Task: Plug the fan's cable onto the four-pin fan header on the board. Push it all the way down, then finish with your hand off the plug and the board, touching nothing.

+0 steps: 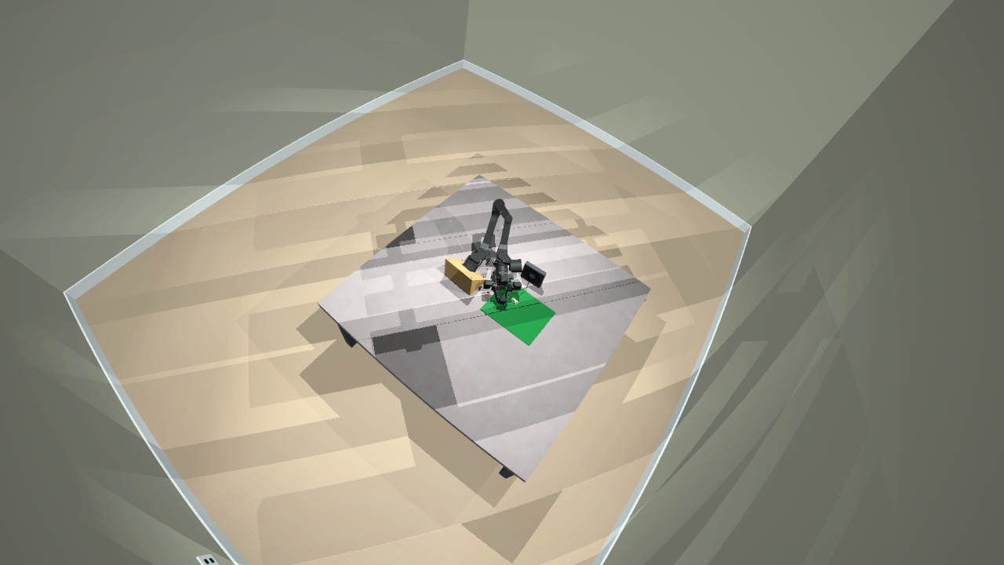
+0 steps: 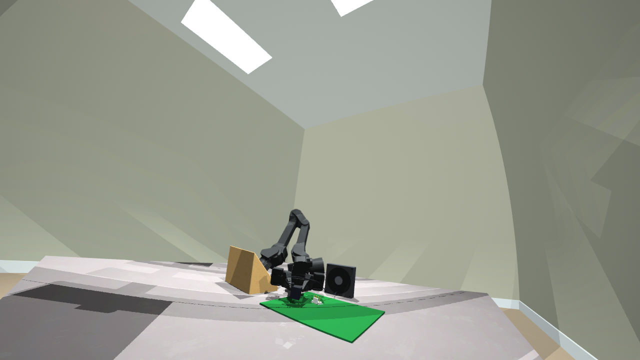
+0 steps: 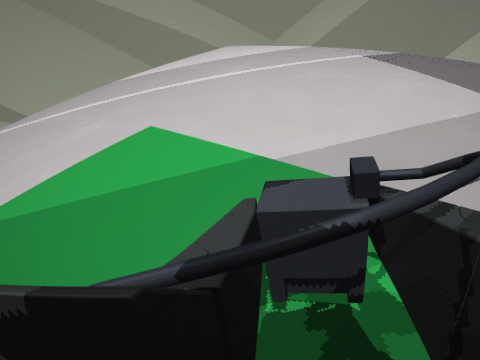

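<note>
Right now my gripper tip is 8 cm short of the green board, 6 cm above it and 5 cm to the right of it. Round my gripper tip: black fan plug 1 cm to the left, 1 cm below, 1 cm behind; black fan 23 cm to the left, 1 cm above.
</note>
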